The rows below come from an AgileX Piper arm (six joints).
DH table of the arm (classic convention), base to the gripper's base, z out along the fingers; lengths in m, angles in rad. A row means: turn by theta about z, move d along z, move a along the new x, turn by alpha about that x. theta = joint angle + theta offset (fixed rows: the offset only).
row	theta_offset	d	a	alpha
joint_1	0	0.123	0	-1.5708
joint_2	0.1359	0	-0.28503	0
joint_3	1.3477	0	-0.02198	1.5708
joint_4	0	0.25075	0	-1.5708
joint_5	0	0	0	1.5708
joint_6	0	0.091	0	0
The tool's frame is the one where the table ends.
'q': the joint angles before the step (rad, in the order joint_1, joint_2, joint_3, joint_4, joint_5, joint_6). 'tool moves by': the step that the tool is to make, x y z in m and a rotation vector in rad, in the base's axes. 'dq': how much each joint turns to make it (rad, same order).
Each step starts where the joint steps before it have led.
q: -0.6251, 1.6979, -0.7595, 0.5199, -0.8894, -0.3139
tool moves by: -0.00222, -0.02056, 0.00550, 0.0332, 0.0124, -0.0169
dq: -0.0623, 0.0105, -0.0613, -0.0202, 0.0923, -0.0008
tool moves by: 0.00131, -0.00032, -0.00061, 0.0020, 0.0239, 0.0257
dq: -0.0057, 0.0000, -0.0035, -0.0320, 0.0262, -0.0001
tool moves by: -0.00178, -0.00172, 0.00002, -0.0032, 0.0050, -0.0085
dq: -0.0063, 0.0000, 0.0000, 0.0036, -0.0009, -0.0083
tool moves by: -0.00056, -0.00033, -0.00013, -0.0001, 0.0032, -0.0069
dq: 0.0000, 0.0000, 0.0000, 0.0104, -0.0007, -0.0097
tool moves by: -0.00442, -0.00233, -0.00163, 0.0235, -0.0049, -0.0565
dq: 0.0000, 0.0000, 0.0000, 0.0826, -0.0023, -0.0384
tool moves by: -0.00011, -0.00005, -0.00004, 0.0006, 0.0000, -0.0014
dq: 0.0000, 0.0000, 0.0000, 0.0021, 0.0000, -0.0011
